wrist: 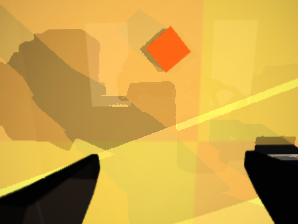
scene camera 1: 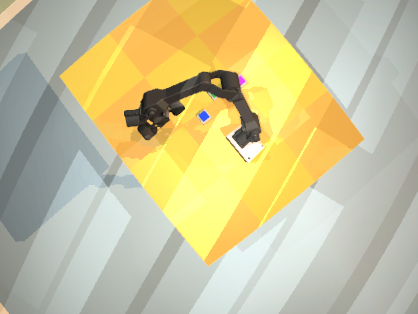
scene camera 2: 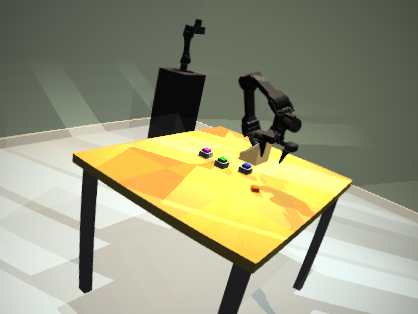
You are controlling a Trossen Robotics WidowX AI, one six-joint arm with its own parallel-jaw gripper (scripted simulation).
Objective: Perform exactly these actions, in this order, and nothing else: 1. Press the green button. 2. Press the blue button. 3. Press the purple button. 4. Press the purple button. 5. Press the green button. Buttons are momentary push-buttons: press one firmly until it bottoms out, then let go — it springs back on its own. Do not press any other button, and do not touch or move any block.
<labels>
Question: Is my gripper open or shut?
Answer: Open.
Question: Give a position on a small orange block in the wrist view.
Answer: At 168, 49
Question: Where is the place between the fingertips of my gripper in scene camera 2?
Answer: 270, 160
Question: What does my gripper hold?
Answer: Nothing.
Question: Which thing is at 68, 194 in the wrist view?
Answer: My gripper.
</labels>
